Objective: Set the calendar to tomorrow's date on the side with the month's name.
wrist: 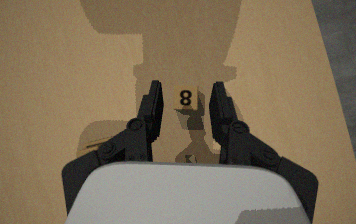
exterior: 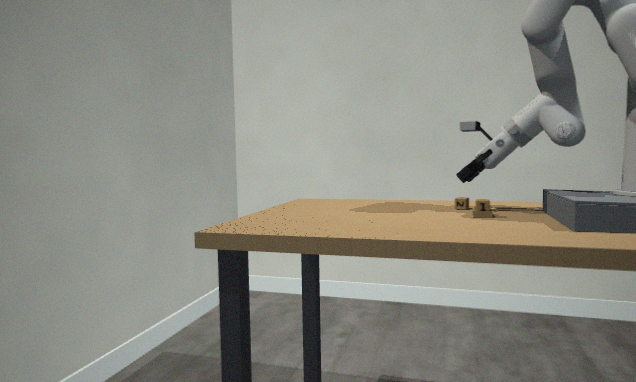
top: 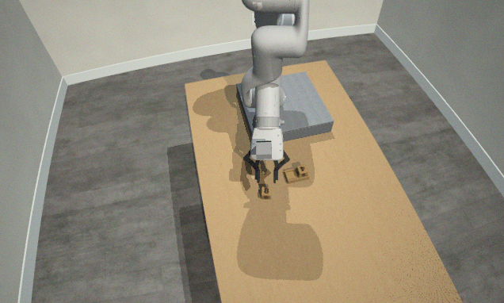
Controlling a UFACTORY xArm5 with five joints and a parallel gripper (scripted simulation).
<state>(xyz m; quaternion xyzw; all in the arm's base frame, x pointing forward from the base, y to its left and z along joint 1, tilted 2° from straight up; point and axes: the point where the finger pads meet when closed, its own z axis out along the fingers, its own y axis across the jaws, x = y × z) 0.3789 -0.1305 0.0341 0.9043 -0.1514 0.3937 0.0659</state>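
The wooden cube lies 80 mm below my hand and 10 mm ahead of it. Round my hand: wooden tray (120 mm to the left, 90 mm below, 30 mm behind).
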